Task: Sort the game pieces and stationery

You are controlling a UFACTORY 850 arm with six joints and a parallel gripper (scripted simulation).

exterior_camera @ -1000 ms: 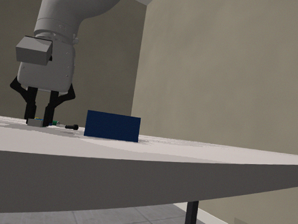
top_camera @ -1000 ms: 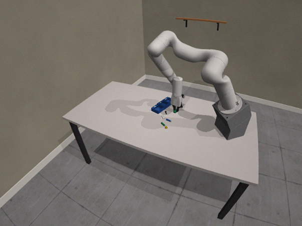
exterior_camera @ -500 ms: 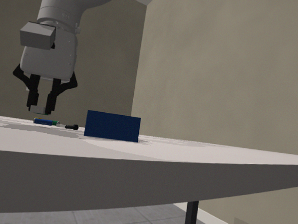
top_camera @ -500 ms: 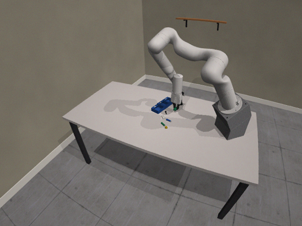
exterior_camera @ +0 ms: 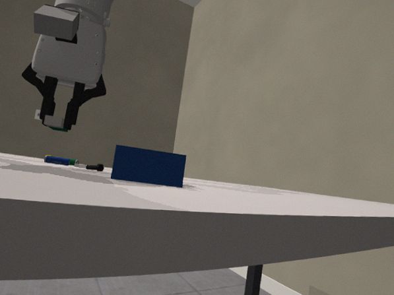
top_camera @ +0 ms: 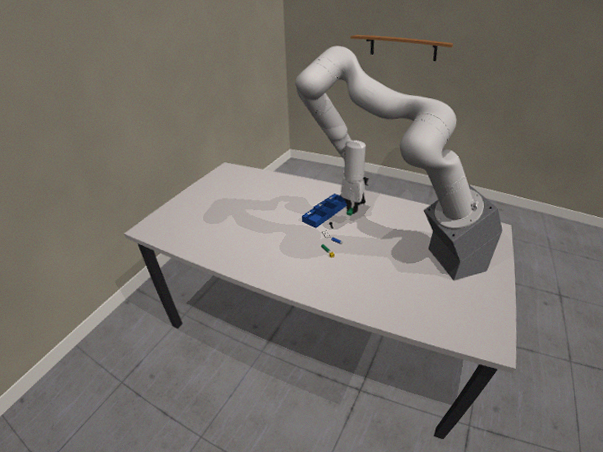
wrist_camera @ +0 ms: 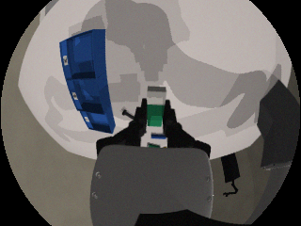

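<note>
My gripper is now 70 mm past the yellow die, 250 mm to the right of it and 70 mm above it. Round my hand: green block: 10 mm to the right, 20 mm below; black bolt: 60 mm ahead, 80 mm to the left, 80 mm below; blue bin: 140 mm ahead, 10 mm to the left, 60 mm below.
</note>
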